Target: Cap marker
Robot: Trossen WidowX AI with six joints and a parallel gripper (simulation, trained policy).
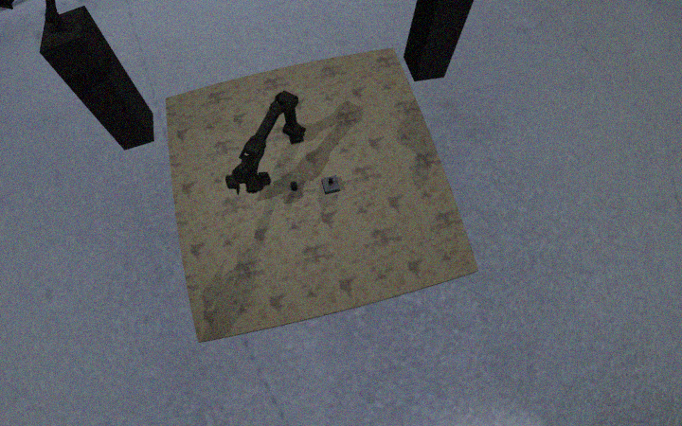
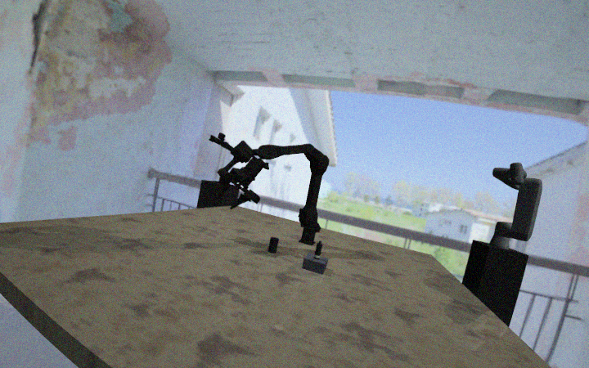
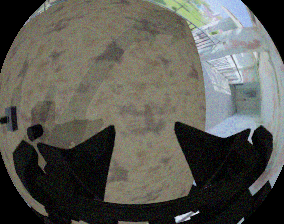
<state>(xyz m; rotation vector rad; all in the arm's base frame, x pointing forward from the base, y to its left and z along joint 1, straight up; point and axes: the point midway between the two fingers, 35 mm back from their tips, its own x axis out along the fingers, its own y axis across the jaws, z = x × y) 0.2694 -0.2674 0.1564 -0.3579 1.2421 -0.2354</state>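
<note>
My gripper tip is now 220 mm to the right of the dark cap, 100 mm above it and 20 mm past it. Also, from my gripper tip: dark marker (380 mm to the left, 60 mm below, 10 mm ahead); then grey holder block (380 mm to the left, 110 mm below, 10 mm ahead).
</note>
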